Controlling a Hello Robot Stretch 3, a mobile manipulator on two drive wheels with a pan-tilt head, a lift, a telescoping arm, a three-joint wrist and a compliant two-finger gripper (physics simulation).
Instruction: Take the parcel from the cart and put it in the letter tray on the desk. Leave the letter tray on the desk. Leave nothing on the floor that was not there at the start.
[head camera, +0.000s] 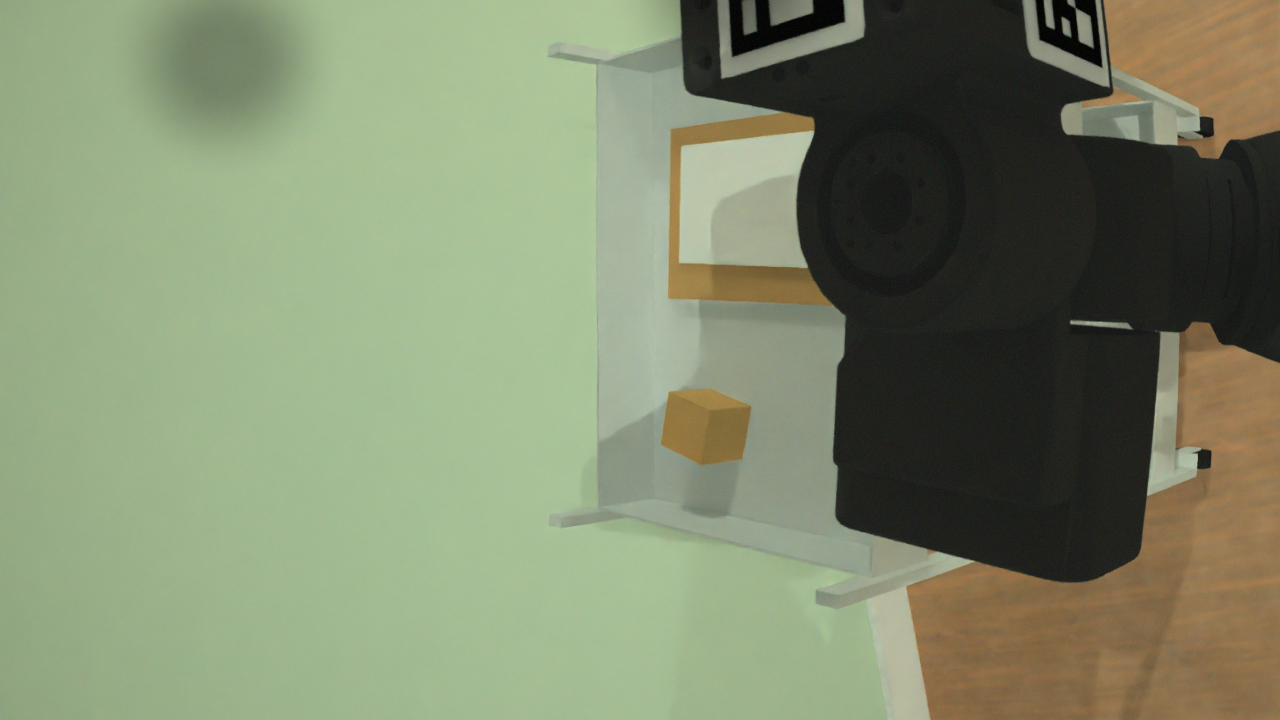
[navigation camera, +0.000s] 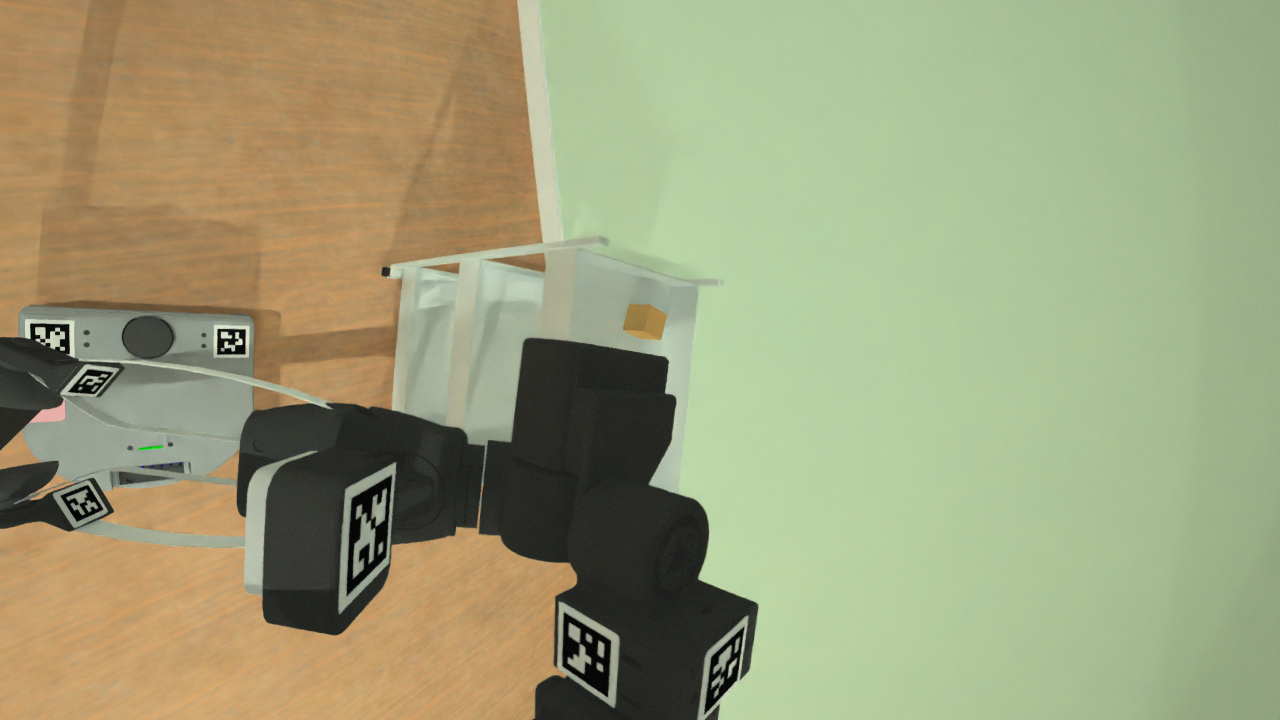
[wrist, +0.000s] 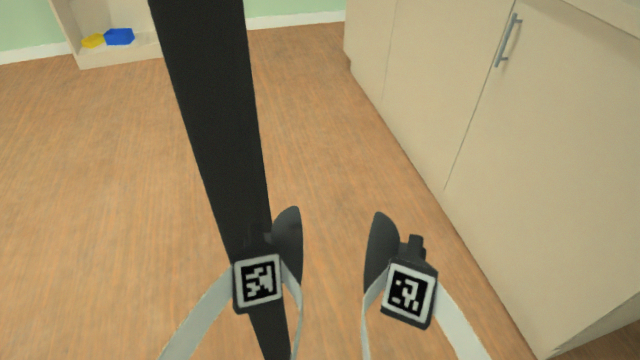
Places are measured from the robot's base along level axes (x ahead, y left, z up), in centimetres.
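Where they show: gripper, fingertip midpoint: (wrist: 334, 235); robot's base, link origin: (navigation camera: 148, 335).
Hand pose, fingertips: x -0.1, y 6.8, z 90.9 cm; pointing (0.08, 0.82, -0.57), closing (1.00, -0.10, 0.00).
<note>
Each offset is from my fingertips to the centre of the thing.
The parcel, taken to be the small orange-brown box {dx +7.8, dy -76.9, dz -22.1 cm} (head camera: 705, 428) (navigation camera: 644, 321), sits in the top tray of the pale grey cart (head camera: 623, 268) (navigation camera: 561, 291), near one corner and close to the wall. My gripper (navigation camera: 26, 443) (wrist: 334, 235) is open, with a gap between its fingertips and nothing in it. In the navigation view it is at the left, above the robot's base and pointing away from the cart. The wrist hangs in front of part of the cart and hides it in the head and navigation views. The letter tray does not show; I cannot identify the desk.
A brown-edged white panel {dx -11.4, dy -69.2, dz -23.2 cm} (head camera: 693, 205) lies in the cart's top tray beside the box. The green wall (head camera: 313, 358) (navigation camera: 939, 358) stands behind the cart. In the wrist view, a beige cabinet (wrist: 565, 165) is at the right, the black mast (wrist: 215, 115) at centre left, and a shelf unit (wrist: 117, 59) at the back.
</note>
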